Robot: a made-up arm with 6 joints. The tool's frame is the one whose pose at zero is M.
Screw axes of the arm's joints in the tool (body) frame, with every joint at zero. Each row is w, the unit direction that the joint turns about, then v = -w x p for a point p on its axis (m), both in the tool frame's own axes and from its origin. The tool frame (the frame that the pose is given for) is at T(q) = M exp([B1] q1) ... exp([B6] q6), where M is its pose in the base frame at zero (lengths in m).
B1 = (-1, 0, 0, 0, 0.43, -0.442)
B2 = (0, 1, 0, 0.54, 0, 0.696)
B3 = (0, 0, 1, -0.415, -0.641, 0)
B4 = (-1, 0, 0, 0, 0.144, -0.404)
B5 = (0, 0, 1, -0.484, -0.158, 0)
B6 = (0, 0, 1, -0.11, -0.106, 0)
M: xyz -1.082 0.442 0.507 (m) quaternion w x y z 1 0 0 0
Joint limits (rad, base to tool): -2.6..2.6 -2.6..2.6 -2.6..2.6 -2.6..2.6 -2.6..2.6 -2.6..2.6
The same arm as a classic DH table. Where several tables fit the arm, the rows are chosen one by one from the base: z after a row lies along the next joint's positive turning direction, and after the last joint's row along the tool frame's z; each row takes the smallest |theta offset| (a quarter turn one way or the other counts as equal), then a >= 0, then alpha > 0; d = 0 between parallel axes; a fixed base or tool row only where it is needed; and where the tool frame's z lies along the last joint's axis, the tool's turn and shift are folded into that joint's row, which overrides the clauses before.
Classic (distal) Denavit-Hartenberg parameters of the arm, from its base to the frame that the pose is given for. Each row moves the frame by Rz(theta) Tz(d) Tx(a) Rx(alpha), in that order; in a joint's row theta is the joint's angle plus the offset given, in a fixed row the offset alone. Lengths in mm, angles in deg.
base (fixed): theta0 -90, d 77, a 0, alpha 90
joint 1: theta0 -90, d 386, a 110, alpha 90
joint 2: theta0 90, d 27, a 55, alpha -90
joint 3: theta0 -90, d 396, a 11, alpha -90
joint 4: theta0 0, d 483, a -80, alpha 90
joint 5: theta0 7.92, d 0, a 377.6, alpha 0
joint 6: theta0 36.02, d 0, a 152.8, alpha 0
tool (fixed): theta0 -133.94, d 144, a 0, alpha 0
Joint limits (deg, base to tool): -148.97..148.97 -148.97..148.97 -148.97..148.97 -148.97..148.97 -148.97..148.97 -148.97..148.97

